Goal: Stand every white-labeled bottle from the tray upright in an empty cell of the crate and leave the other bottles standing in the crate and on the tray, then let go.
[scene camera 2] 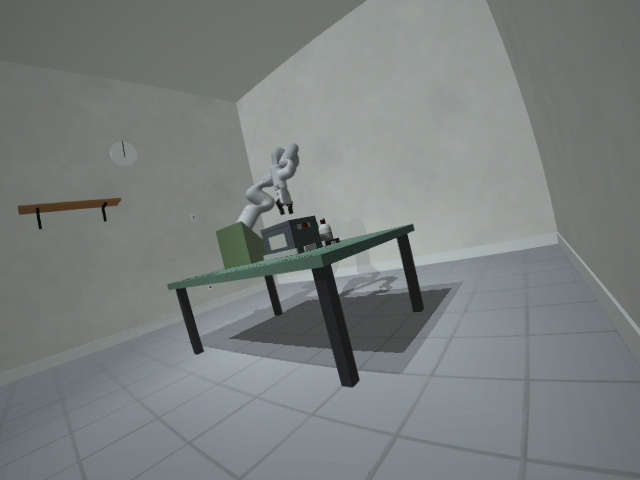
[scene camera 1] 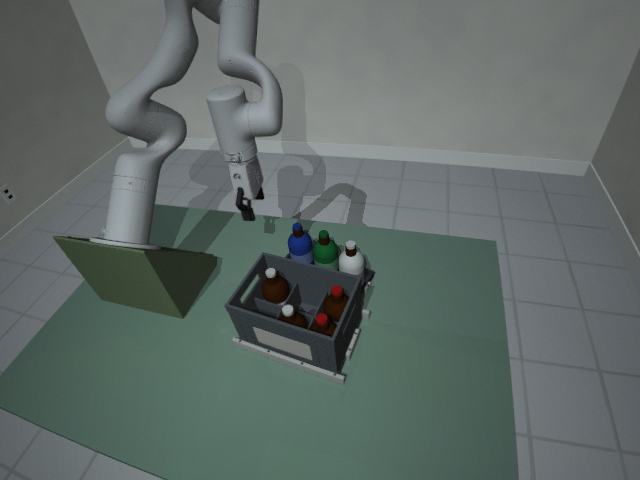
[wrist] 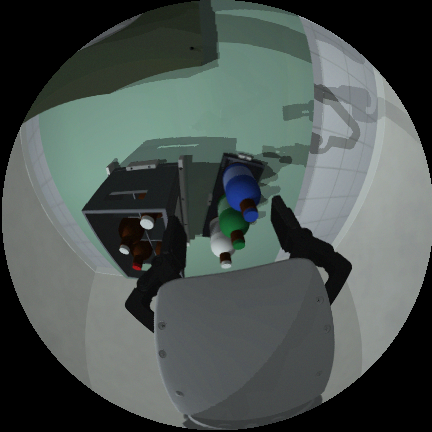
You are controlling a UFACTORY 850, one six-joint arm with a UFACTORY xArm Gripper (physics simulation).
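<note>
The white bottle (scene camera 1: 351,264) (scene camera 2: 325,231) (wrist: 221,245), green bottle (scene camera 1: 325,253) (wrist: 233,222) and blue bottle (scene camera 1: 299,245) (wrist: 242,191) stand in a row on the dark tray (scene camera 1: 369,276) behind the crate (scene camera 1: 323,351) (scene camera 2: 305,240) (wrist: 135,185). The crate holds white-capped brown bottles (scene camera 1: 275,290) (scene camera 1: 293,316) at back left and front middle, and red-capped ones (scene camera 1: 336,307) (scene camera 1: 324,327) at the right. Its back middle and front left cells look empty. My gripper (scene camera 1: 248,213) (scene camera 2: 286,210) (wrist: 225,216) is open and empty, above and left of the blue bottle in scene camera 1.
A green wedge-shaped block (scene camera 1: 118,273) (scene camera 2: 235,245) carries the arm's base, left of the crate. A pale rail (scene camera 1: 289,360) lies along the crate's front. Another rail (wrist: 183,200) lies between crate and tray in the wrist view. The green table top (scene camera 1: 439,330) (scene camera 2: 361,245) bears everything.
</note>
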